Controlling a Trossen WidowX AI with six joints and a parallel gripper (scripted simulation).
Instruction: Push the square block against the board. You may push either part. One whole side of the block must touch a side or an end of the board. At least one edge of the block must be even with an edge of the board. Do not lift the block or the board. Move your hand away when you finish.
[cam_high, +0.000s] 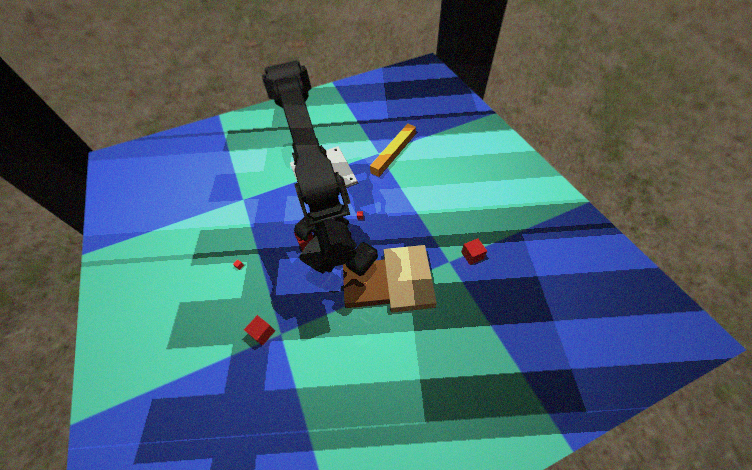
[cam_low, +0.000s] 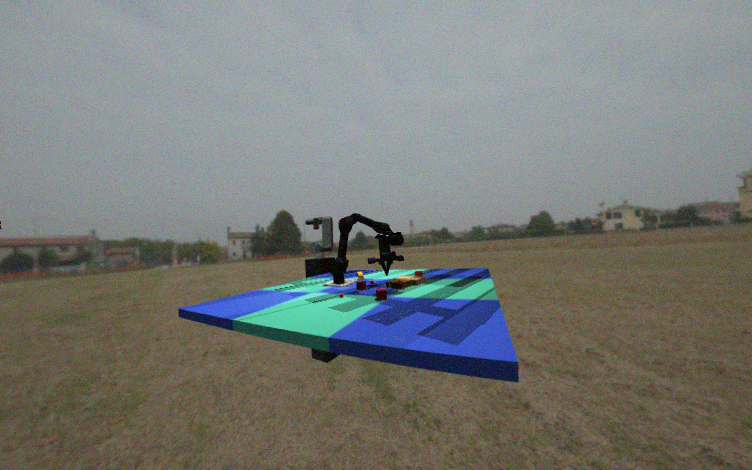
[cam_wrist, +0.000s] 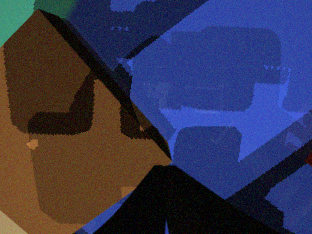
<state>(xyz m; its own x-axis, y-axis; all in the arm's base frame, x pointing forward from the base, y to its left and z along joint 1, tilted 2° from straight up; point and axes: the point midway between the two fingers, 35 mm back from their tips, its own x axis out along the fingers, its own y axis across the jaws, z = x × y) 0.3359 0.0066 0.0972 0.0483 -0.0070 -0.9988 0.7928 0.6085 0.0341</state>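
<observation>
The brown square block is 50 mm below my gripper tip, 50 mm ahead of it and 40 mm to the left of it. Round my gripper tip: tan board 150 mm to the left, 60 mm ahead, 50 mm below; orange bar 370 mm behind, 250 mm to the left, 50 mm below.
</observation>
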